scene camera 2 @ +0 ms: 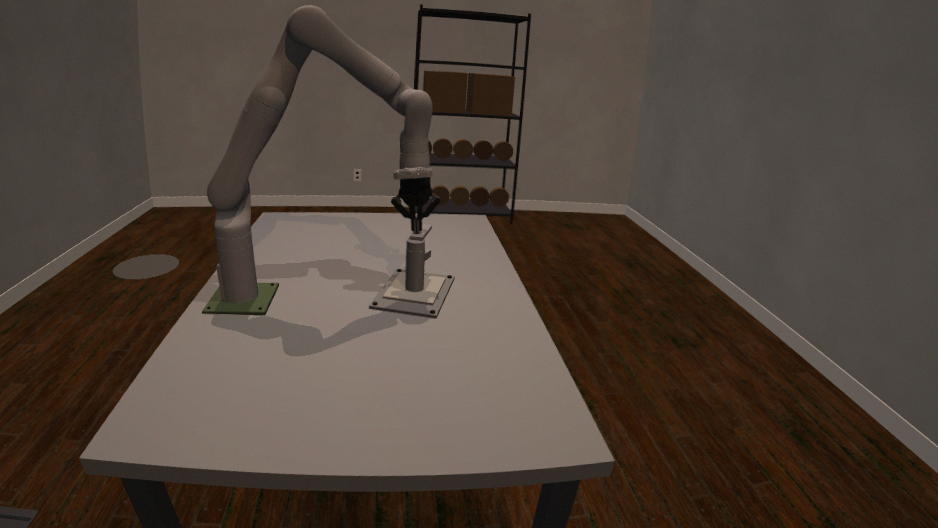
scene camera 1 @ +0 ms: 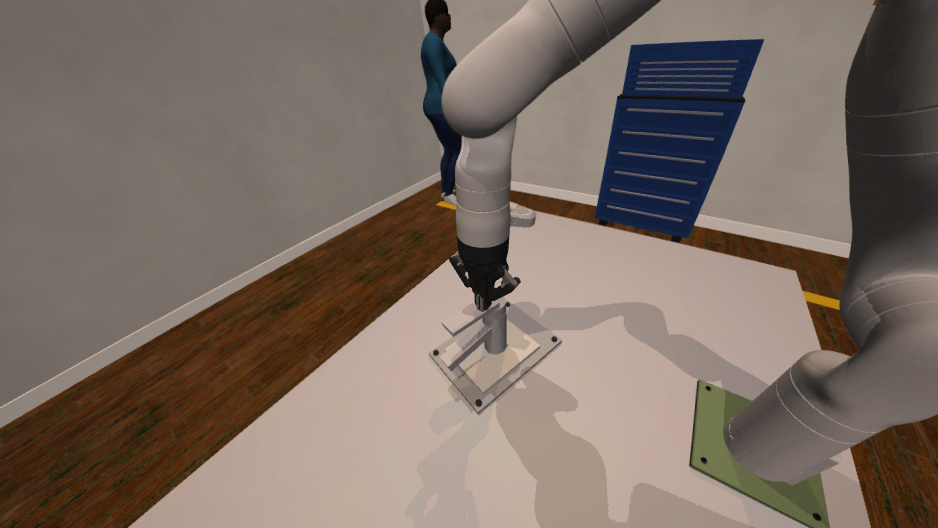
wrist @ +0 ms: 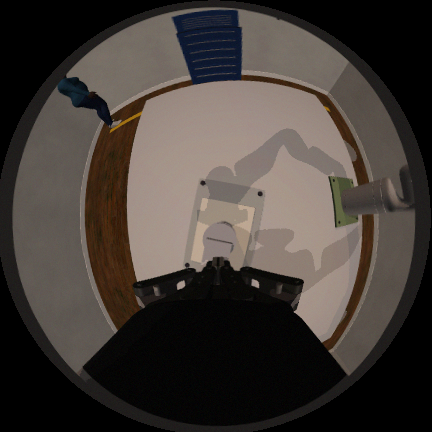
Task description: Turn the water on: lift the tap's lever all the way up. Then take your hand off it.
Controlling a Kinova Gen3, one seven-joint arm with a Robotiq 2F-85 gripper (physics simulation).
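Places are measured from the arm's base along level axes (x ahead, y left, z up), in millimetres.
Pixels of known places: gripper, fingertip midpoint: point(scene camera 2: 416, 232) point(scene camera 1: 483, 307) point(wrist: 218, 263); arm's base, origin of the base link: point(scene camera 2: 241, 295) point(scene camera 1: 756, 448) point(wrist: 347, 201).
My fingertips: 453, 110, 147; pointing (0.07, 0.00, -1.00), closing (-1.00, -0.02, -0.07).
Observation:
For each thing: its middle in the pictures, then the offset to it from my fingertips, as dx, dy, dz. Level surfaces: height alone.
- tap's grey upright body, body centre: point(scene camera 1: 494, 328) point(scene camera 2: 415, 268) -1, -30, -87
- pale base plate, body centre: point(scene camera 1: 495, 347) point(wrist: 222, 230) point(scene camera 2: 414, 290) -1, -30, -150
- spout, body centre: point(scene camera 1: 467, 344) point(scene camera 2: 421, 255) +14, +38, -78
- white table, its level: dz -156
The tap's grey upright body point(scene camera 1: 496, 333) point(scene camera 2: 414, 267) stands on a pale base plate point(scene camera 1: 515, 372) point(scene camera 2: 406, 306) point(wrist: 257, 212). Its flat lever point(scene camera 1: 467, 322) point(scene camera 2: 423, 232) sits above the spout point(scene camera 1: 467, 348) point(scene camera 2: 427, 254) and slopes up from the body in the second scene view; its exact angle is hard to tell. My gripper point(scene camera 1: 482, 305) point(scene camera 2: 416, 229) point(wrist: 218, 263) is shut and empty, pointing down. Its fingertips are right at the lever over the top of the body; whether they touch it cannot be told. In the wrist view the gripper hides part of the tap.
The tap stands on a white table point(scene camera 1: 315, 419) point(scene camera 2: 341, 400) point(wrist: 165, 145). The arm's green base plate point(scene camera 1: 705, 426) point(scene camera 2: 269, 295) point(wrist: 338, 215) is on the same table. A person point(scene camera 1: 433, 72) point(wrist: 77, 95) stands beyond the table, near a blue cabinet point(scene camera 1: 669, 137) point(wrist: 212, 52).

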